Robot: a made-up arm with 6 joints. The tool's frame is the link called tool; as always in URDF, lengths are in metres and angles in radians. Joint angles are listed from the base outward. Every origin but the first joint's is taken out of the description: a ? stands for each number. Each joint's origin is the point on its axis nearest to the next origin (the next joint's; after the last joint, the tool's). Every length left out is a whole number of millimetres.
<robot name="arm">
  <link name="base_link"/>
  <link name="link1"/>
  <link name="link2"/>
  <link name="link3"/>
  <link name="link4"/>
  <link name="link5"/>
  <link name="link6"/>
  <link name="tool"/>
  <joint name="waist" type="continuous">
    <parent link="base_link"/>
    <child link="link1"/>
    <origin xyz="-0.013 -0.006 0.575"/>
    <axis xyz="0 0 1"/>
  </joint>
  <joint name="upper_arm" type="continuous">
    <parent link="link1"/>
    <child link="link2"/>
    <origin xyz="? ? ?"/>
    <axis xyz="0 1 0"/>
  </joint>
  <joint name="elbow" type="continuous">
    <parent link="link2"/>
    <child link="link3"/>
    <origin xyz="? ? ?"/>
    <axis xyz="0 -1 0"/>
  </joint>
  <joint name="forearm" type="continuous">
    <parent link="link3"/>
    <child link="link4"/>
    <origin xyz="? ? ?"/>
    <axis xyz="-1 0 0"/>
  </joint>
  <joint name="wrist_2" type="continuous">
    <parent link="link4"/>
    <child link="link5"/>
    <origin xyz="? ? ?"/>
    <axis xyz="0 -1 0"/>
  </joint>
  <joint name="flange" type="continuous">
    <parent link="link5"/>
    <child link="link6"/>
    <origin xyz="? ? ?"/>
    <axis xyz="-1 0 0"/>
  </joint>
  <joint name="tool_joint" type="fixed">
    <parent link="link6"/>
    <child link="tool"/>
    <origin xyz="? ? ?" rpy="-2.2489 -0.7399 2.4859"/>
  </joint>
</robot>
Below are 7 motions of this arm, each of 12 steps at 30 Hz.
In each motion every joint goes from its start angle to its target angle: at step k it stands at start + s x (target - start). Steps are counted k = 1, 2, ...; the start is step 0. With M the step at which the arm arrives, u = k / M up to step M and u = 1 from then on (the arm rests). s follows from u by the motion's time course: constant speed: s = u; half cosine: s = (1 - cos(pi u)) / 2; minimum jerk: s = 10 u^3 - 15 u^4 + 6 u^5.
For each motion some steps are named. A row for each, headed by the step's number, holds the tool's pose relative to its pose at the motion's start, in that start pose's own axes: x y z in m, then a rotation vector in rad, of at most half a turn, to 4 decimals.
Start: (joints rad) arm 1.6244 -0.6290 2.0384 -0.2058 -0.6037 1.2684
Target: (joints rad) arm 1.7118 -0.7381 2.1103 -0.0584 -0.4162 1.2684
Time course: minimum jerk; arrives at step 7
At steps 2, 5, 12:
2: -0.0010 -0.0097 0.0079 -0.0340 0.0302 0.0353
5: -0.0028 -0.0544 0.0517 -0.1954 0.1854 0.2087
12: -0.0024 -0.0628 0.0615 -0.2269 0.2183 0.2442

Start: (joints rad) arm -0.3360 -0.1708 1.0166 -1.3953 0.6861 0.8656
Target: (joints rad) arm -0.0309 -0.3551 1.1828 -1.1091 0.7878 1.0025
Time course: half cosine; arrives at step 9
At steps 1, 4, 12:
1: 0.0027 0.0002 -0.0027 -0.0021 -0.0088 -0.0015
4: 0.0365 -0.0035 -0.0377 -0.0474 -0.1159 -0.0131
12: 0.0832 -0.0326 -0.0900 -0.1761 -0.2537 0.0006

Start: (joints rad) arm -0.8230 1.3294 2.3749 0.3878 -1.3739 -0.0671
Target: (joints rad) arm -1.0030 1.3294 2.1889 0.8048 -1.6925 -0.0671
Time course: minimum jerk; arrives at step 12
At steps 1, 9, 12:
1: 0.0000 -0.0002 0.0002 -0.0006 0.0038 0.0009
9: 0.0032 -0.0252 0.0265 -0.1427 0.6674 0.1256
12: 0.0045 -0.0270 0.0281 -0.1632 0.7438 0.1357

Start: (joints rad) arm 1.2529 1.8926 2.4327 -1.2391 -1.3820 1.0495
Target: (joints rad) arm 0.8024 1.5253 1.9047 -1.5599 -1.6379 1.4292
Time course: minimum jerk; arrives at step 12
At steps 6, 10, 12:
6: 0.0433 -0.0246 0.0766 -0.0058 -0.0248 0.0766
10: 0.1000 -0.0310 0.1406 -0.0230 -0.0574 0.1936
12: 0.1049 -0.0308 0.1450 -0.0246 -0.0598 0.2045

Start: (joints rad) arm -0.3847 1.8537 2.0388 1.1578 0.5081 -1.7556
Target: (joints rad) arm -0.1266 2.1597 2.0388 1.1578 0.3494 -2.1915
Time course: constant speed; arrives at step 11
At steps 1, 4, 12:
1: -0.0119 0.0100 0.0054 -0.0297 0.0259 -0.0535
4: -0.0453 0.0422 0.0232 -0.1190 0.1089 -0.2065
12: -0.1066 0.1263 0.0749 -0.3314 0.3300 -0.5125

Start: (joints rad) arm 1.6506 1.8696 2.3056 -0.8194 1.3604 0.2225
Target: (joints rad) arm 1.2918 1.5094 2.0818 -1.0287 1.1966 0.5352
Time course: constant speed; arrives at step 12
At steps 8, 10, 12:
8: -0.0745 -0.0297 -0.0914 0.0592 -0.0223 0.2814
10: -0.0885 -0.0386 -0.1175 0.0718 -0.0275 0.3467
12: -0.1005 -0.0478 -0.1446 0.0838 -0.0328 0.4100

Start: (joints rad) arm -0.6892 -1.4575 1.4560 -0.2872 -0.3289 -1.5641
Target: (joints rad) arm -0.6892 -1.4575 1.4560 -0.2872 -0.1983 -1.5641
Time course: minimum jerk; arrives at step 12
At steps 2, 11, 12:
2: 0.0000 0.0001 -0.0001 0.0031 -0.0027 -0.0021
11: 0.0005 0.0035 -0.0037 0.0872 -0.0754 -0.0599
12: 0.0005 0.0036 -0.0037 0.0877 -0.0758 -0.0602

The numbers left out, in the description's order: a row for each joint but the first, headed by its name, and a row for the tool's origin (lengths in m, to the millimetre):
upper_arm: 0.022 0.039 0.000
elbow: -0.011 0.000 0.256
forearm: 0.177 0.000 0.011
wrist_2: 0.000 -0.128 0.027
flange: 0.033 0.000 -0.018
tool: 0.000 -0.004 -0.003

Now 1 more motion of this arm.
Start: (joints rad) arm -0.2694 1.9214 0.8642 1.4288 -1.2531 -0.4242
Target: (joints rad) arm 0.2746 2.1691 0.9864 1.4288 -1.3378 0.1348
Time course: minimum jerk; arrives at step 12
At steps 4, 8, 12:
4: 0.0492 0.0211 0.0181 0.0320 -0.0048 0.1991
8: 0.1636 0.1082 0.0673 0.0990 0.0545 0.7454
12: 0.1955 0.1484 0.0831 0.1160 0.1034 0.9378

